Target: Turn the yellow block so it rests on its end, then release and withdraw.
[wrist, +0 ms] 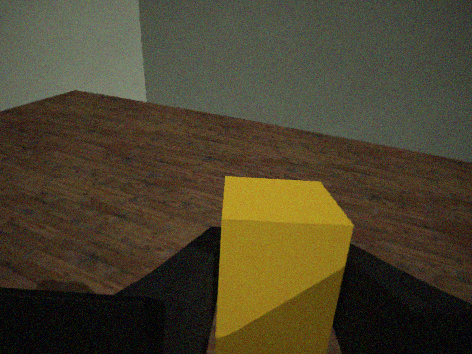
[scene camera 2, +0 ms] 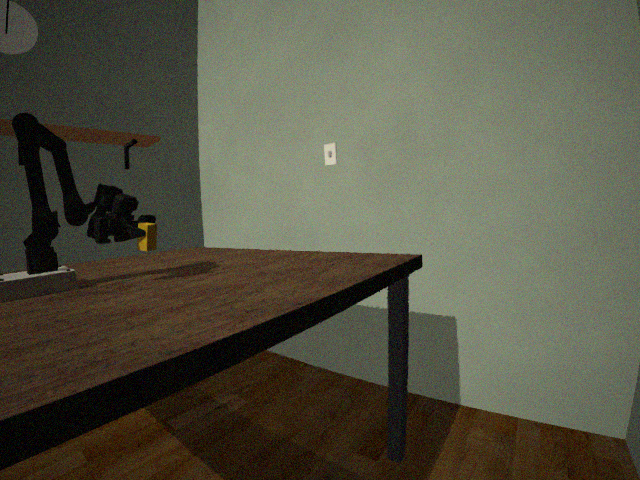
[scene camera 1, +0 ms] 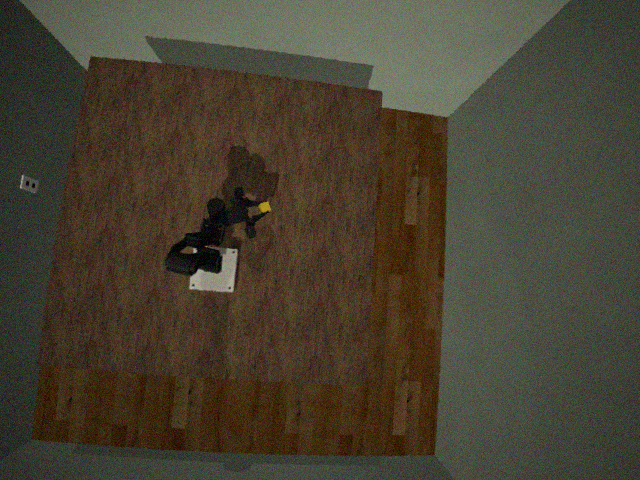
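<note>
The yellow block (scene camera 1: 264, 207) (scene camera 2: 147, 237) (wrist: 282, 270) is held between the two black fingers of my gripper (scene camera 1: 262, 207) (scene camera 2: 146, 232) (wrist: 268, 241). In the scene camera 2 view the block's long side stands about upright, and its lower end appears above the table top (scene camera 2: 232, 289). The gripper is shut on the block near its upper part and reaches out roughly level from the arm. In the wrist view the lower part of the block is cut off by the frame's edge.
The arm's white base plate (scene camera 1: 224, 279) (scene camera 2: 38, 284) is fixed on the table, behind the gripper. The arm's shadow (scene camera 1: 253, 170) falls on the table beside the gripper. A wall shelf (scene camera 2: 98, 135) hangs behind the arm.
</note>
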